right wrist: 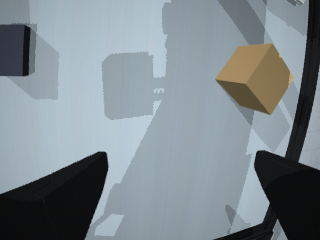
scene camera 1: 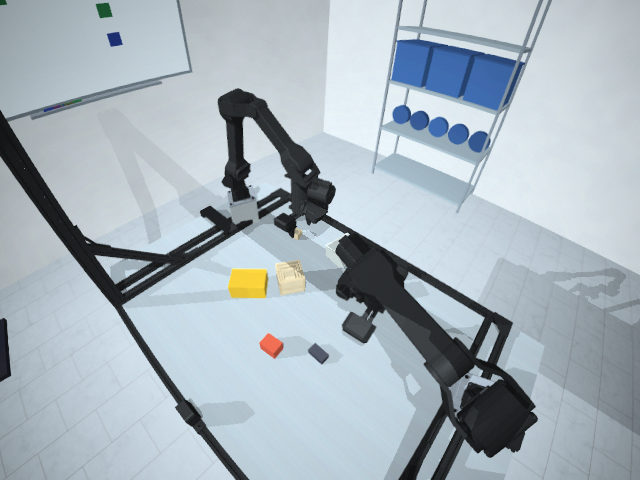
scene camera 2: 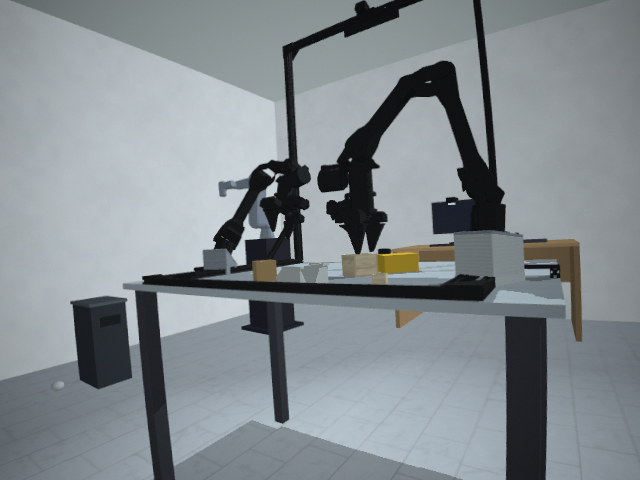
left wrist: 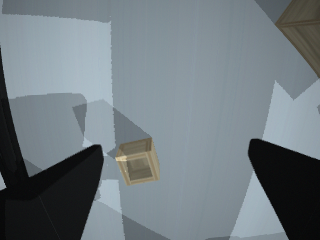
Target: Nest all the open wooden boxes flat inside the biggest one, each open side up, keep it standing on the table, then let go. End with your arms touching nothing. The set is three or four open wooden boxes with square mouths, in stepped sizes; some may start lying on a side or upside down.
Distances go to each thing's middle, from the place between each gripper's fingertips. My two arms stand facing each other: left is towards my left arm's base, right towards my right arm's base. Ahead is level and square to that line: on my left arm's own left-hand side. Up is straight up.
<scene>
Right now my left hand is 240 mm past the yellow block [scene camera 1: 244, 283], 40 mm to the left of it and 80 mm above it. From my left hand the other things lie so: white tray [scene camera 2: 314, 272] 80 mm ahead, 140 mm to the right, 80 mm below; tan block [right wrist: 256, 77] 40 mm ahead, 320 mm to the right, 80 mm below.
My right gripper [scene camera 1: 374, 310] is now 14 cm short of the tan block, 13 cm above it and 6 cm to the right of it. From my right hand the other things lie so: white tray: 25 cm to the left, 18 cm ahead, 14 cm below; then yellow block: 34 cm to the left, 14 cm below, 14 cm behind.
</scene>
